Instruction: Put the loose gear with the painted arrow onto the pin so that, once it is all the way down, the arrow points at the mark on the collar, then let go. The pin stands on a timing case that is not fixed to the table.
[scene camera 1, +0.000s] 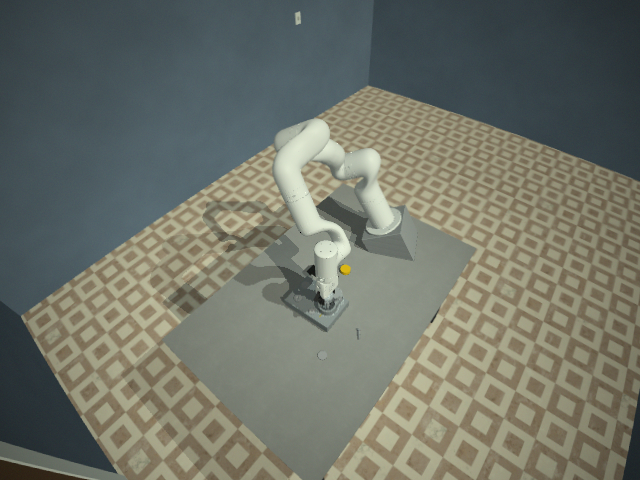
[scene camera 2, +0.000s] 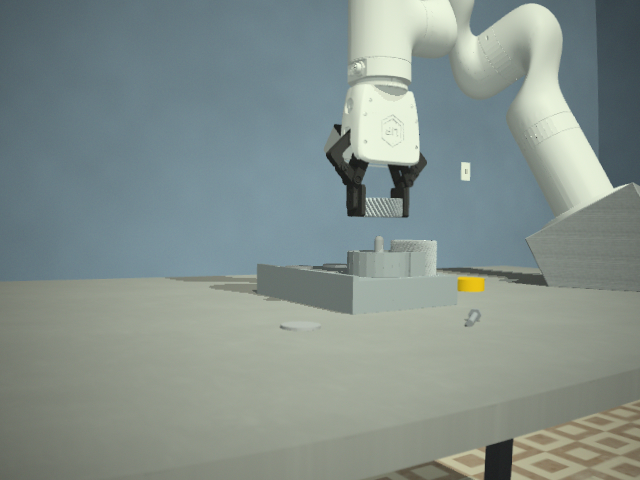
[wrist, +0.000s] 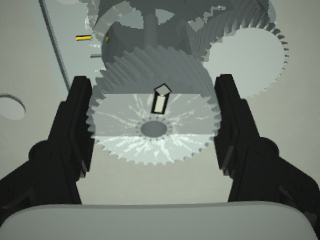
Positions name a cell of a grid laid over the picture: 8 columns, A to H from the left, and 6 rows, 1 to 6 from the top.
In view: my gripper (scene camera 2: E3), a gear (scene camera 2: E3) and a grey timing case (scene camera 1: E4).
The gear shows as well in the wrist view (wrist: E3). The grey timing case shows as well in the wrist view (wrist: G2). My gripper shows as well in the wrist view (wrist: D3).
